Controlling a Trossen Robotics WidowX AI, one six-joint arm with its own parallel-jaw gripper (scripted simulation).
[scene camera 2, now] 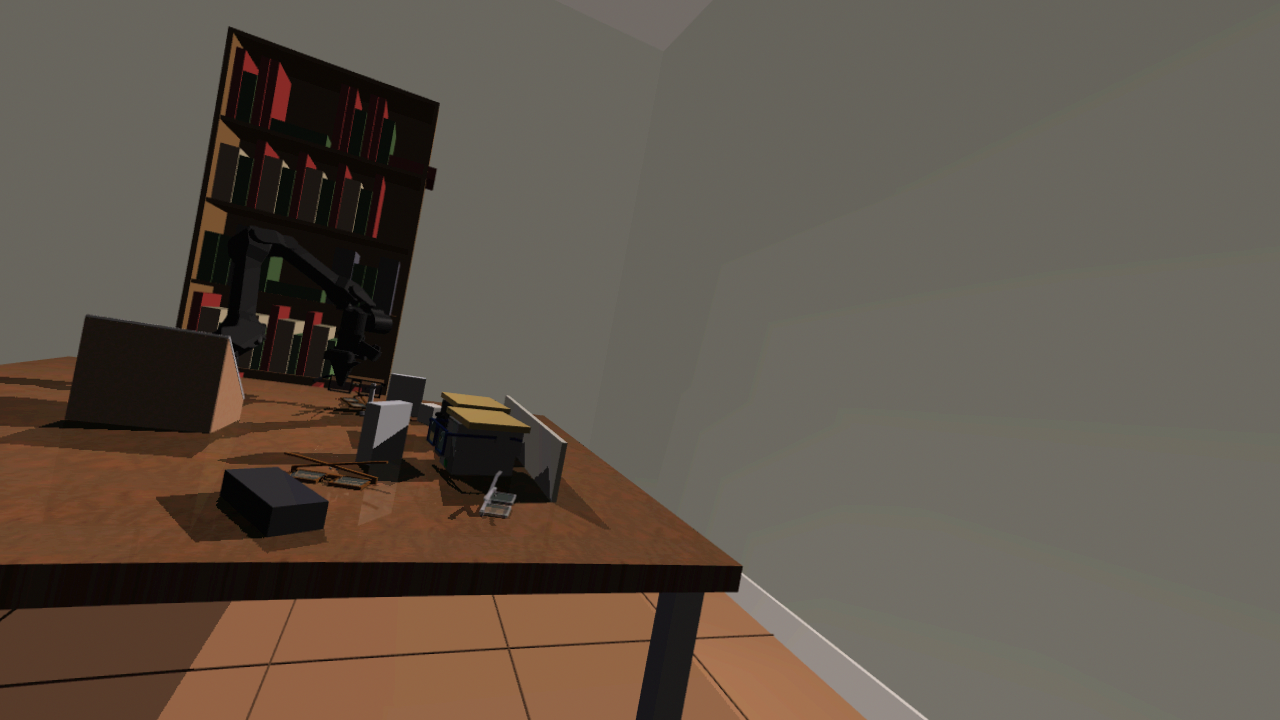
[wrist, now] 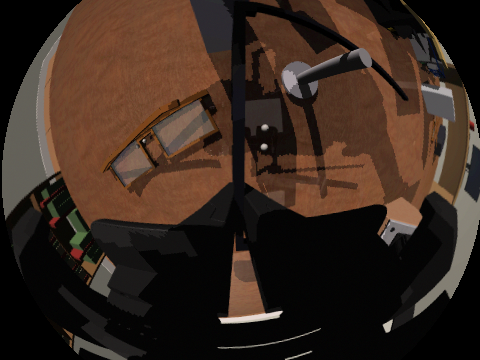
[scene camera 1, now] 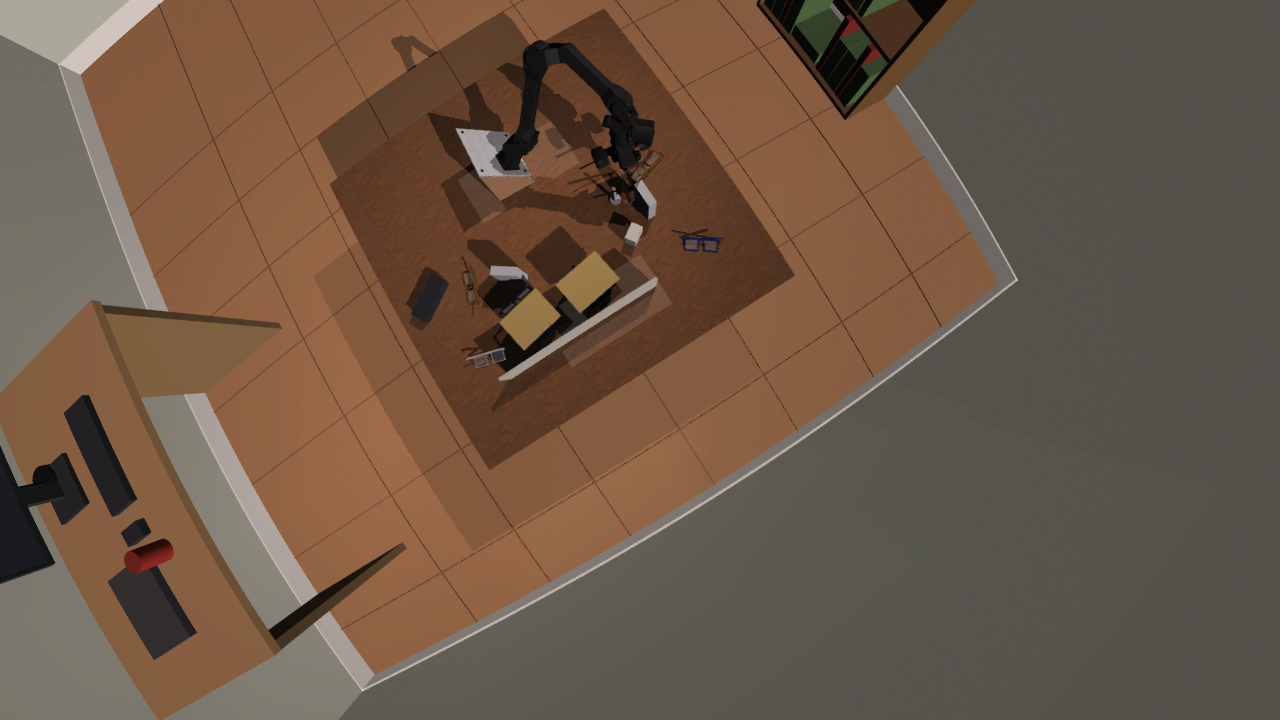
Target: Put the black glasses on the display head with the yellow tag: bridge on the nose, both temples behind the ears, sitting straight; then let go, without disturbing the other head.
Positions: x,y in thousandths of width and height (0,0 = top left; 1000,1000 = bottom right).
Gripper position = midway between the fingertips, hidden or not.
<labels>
My gripper shows in scene camera 2 (266,537), in the wrist view (493,524) and in scene camera 1 (486,226).
</labels>
